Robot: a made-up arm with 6 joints. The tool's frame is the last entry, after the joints. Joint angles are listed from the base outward. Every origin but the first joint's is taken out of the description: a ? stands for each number. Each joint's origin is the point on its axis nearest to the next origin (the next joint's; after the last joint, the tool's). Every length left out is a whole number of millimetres.
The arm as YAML. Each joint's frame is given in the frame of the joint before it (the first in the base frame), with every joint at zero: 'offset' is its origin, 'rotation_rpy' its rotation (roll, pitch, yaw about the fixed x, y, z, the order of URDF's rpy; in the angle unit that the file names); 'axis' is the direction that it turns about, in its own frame. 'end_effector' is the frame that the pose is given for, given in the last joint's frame.
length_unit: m
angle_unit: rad
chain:
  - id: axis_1
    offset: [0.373, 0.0, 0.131]
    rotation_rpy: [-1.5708, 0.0, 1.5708]
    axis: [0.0, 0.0, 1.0]
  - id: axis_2
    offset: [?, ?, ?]
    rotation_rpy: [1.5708, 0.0, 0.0]
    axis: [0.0, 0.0, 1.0]
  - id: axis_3
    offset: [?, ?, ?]
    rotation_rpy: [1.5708, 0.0, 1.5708]
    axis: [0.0, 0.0, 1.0]
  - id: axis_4
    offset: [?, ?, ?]
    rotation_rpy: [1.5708, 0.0, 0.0]
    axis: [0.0, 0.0, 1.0]
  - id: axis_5
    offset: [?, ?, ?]
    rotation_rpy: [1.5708, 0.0, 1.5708]
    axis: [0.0, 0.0, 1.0]
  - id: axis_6
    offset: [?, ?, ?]
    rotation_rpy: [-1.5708, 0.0, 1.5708]
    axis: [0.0, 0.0, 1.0]
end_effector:
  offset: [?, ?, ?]
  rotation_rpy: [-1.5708, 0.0, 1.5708]
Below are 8 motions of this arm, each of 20 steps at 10 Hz.
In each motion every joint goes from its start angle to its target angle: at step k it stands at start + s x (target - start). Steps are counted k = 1, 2, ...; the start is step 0. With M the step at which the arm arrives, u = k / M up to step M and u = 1 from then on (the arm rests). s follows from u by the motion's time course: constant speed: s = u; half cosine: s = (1 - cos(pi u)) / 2; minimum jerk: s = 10 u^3 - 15 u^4 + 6 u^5.
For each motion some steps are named. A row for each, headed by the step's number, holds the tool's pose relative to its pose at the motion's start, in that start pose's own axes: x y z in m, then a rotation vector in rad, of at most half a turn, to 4 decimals.
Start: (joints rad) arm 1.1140 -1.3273 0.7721 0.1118 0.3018 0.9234
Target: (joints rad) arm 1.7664 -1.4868 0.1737 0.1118 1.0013 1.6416
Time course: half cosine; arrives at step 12
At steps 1, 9, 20:
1: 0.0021 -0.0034 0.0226 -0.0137 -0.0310 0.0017
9: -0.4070 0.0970 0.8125 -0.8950 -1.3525 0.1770
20: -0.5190 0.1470 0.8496 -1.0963 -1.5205 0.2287

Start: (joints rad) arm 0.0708 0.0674 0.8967 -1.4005 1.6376 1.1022
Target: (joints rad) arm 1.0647 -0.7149 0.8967 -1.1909 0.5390 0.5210
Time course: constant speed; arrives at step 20
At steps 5, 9, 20:
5: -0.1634 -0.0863 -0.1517 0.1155 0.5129 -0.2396
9: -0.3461 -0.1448 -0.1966 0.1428 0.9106 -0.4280
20: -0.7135 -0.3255 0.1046 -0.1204 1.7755 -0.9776

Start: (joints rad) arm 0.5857 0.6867 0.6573 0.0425 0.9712 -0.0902
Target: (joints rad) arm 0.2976 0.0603 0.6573 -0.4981 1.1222 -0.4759
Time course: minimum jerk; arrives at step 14
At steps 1, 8, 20:
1: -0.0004 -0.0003 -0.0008 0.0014 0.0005 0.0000
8: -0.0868 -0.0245 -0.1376 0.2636 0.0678 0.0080
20: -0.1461 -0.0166 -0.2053 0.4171 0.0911 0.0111

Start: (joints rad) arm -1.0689 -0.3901 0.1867 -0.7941 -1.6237 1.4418
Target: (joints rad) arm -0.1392 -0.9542 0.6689 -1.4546 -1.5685 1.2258
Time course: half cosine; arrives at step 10
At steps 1, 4, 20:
1: 0.0005 0.0046 0.0064 -0.0163 0.0031 0.0096
4: -0.0082 0.0693 0.0891 -0.2031 0.0318 0.1120
20: -0.1209 0.2203 0.1954 -0.4087 0.0822 0.2747

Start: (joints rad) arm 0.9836 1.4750 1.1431 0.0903 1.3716 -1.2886
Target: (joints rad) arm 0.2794 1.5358 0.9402 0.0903 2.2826 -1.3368
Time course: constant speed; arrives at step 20
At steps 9, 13, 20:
9: -0.1909 -0.3544 -0.1794 0.2925 -0.0123 -0.4756
13: -0.2849 -0.4676 -0.3117 0.4338 0.0375 -0.6777
20: -0.4472 -0.5779 -0.5911 0.6865 0.2083 -1.0009

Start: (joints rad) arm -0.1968 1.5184 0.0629 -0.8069 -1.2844 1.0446
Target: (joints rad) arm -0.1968 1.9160 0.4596 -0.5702 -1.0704 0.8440
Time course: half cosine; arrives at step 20
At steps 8, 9, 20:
8: 0.0047 -0.0669 -0.1223 -0.0702 0.1563 -0.0536
9: 0.0027 -0.0818 -0.1496 -0.0882 0.1923 -0.0643
20: -0.0479 -0.1933 -0.3502 -0.2529 0.4807 -0.1294

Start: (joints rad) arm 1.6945 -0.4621 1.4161 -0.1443 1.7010 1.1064
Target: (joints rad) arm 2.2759 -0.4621 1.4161 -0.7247 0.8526 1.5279
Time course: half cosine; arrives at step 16
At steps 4, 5, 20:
4: -0.0358 -0.0704 0.0435 0.0120 -0.0689 -0.1109
5: -0.0562 -0.1045 0.0668 0.0159 -0.1062 -0.1671
20: -0.3043 -0.3441 0.3079 -0.0029 -0.5243 -0.6961

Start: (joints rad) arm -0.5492 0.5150 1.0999 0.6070 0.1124 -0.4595
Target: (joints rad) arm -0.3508 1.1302 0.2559 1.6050 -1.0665 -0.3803
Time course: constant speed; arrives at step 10
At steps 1, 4, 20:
1: -0.0649 -0.0627 0.0537 0.1416 -0.0998 -0.0302
4: -0.2738 -0.1953 0.1494 0.5677 -0.4406 -0.0112
20: -0.5171 -0.2582 0.1052 1.4040 -1.0697 0.4627

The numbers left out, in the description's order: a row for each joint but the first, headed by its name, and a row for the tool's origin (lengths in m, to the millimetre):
axis_2: 0.079 0.028 0.0
axis_3: -0.274 -0.195 0.0
axis_4: -0.067 0.08 0.0
axis_5: -0.444 -0.064 0.0
axis_6: -0.129 -0.086 0.0
tool: -0.095 0.342 0.0

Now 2 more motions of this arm.
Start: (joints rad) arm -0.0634 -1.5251 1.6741 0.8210 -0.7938 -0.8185
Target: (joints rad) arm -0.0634 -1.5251 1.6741 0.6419 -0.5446 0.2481
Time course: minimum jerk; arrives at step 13
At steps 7, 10, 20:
7: -0.0722 0.0747 0.1645 -0.1637 -0.5408 -0.0030
10: -0.1527 0.1468 0.2225 -0.2650 -0.8677 0.0486
20: -0.1754 0.1660 0.2304 -0.2887 -0.9477 0.0677

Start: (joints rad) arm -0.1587 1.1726 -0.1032 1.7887 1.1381 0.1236
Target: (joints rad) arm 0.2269 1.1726 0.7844 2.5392 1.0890 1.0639
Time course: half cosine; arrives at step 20
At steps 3, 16, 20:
3: -0.0096 -0.0100 0.0083 -0.0663 -0.0248 -0.0291
16: -0.3023 0.0078 0.2626 -1.2270 -0.4729 -0.3486
20: -0.3454 0.0446 0.2866 -1.3728 -0.5222 -0.3627

